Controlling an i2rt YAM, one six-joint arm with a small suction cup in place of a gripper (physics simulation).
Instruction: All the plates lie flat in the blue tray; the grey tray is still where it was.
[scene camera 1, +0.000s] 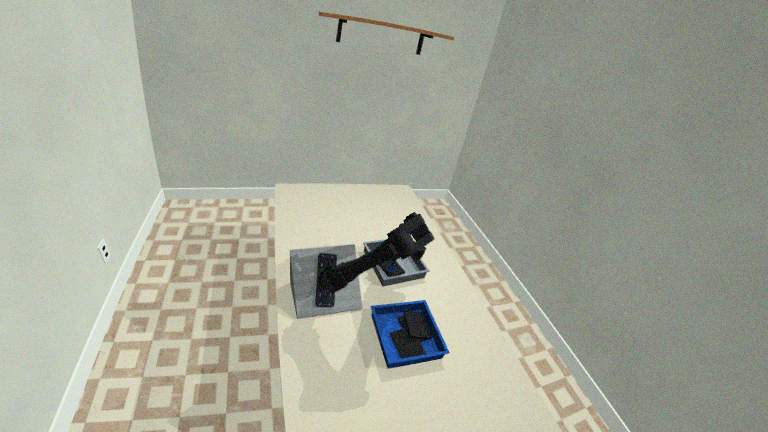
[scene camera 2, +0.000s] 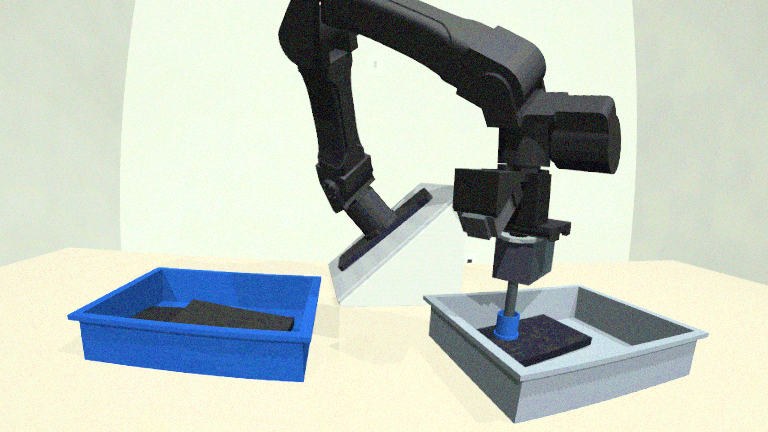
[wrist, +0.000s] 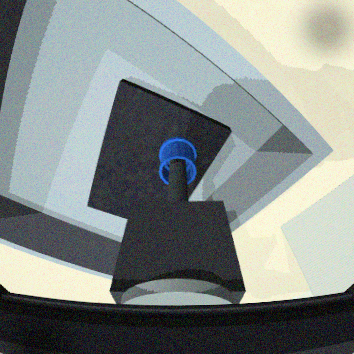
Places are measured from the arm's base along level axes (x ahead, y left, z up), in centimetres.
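Where they show: hand, its tool point: (scene camera 1: 390, 271) (scene camera 2: 504, 343) (wrist: 177, 147); arm's base, origin of its link: (scene camera 1: 326, 280) (scene camera 2: 385, 231).
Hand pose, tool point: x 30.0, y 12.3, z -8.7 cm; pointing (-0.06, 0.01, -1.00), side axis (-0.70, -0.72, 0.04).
Observation:
Each offset is from my tool point to the top centre of the thing. Level surfaces: height alone.
A dark square plate @(dz +1.4, dx +0.4, dy +3.1 cm) (scene camera 2: 553, 338) (wrist: 137, 151) (scene camera 1: 396, 273) lies in the grey tray @(dz +4.2, dx +3.1, dy +5.2 cm) (scene camera 2: 591, 368) (wrist: 53, 105) (scene camera 1: 404, 279). My blue suction cup (scene camera 2: 507, 326) (wrist: 177, 159) (scene camera 1: 393, 265) sits pressed on the plate's top, near its left edge, with the arm reaching straight down into the tray. The plate looks level and stays low inside the tray walls. The blue tray @(dz +4.2, dx -1.9, dy -33.6 cm) (scene camera 2: 188, 351) (scene camera 1: 414, 359) stands to the side and holds two dark plates @(dz +3.4, dx +2.9, dy -30.4 cm) (scene camera 2: 214, 316) @(dz +1.7, dx -2.7, dy -37.5 cm) (scene camera 1: 408, 344), one (scene camera 1: 417, 325) overlapping and leaning on the other.
The arm's sloped grey base block (scene camera 1: 306, 292) (scene camera 2: 408, 263) stands behind and between the two trays. All sit on a beige table @(dz -0.8 cm) (scene camera 1: 344, 214) (scene camera 2: 375, 387). A wooden shelf (scene camera 1: 384, 24) hangs high on the back wall.

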